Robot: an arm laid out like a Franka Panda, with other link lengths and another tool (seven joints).
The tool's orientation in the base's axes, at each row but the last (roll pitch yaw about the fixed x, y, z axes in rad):
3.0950, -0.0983, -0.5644
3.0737, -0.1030, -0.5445
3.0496, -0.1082, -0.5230
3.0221, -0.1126, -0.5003
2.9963, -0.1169, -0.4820
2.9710, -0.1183, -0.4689
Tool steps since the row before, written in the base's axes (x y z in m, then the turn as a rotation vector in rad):
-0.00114, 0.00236, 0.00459, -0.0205, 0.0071, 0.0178
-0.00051, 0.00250, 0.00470, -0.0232, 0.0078, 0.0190
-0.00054, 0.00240, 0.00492, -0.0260, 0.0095, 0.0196
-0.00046, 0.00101, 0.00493, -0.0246, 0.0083, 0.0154
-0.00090, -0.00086, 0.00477, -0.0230, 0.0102, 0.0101
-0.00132, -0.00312, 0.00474, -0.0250, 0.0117, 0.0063
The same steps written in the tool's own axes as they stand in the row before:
-0.00176, -0.00116, -0.00485, -0.0193, 0.0059, -0.0195
-0.00124, -0.00154, -0.00497, -0.0218, 0.0068, -0.0209
-0.00113, -0.00134, -0.00522, -0.0250, 0.0068, -0.0219
-0.00033, -0.00006, -0.00504, -0.0237, 0.0067, -0.0175
0.00016, 0.00186, -0.00456, -0.0238, 0.0035, -0.0126
0.00079, 0.00413, -0.00404, -0.0267, 0.0025, -0.0092

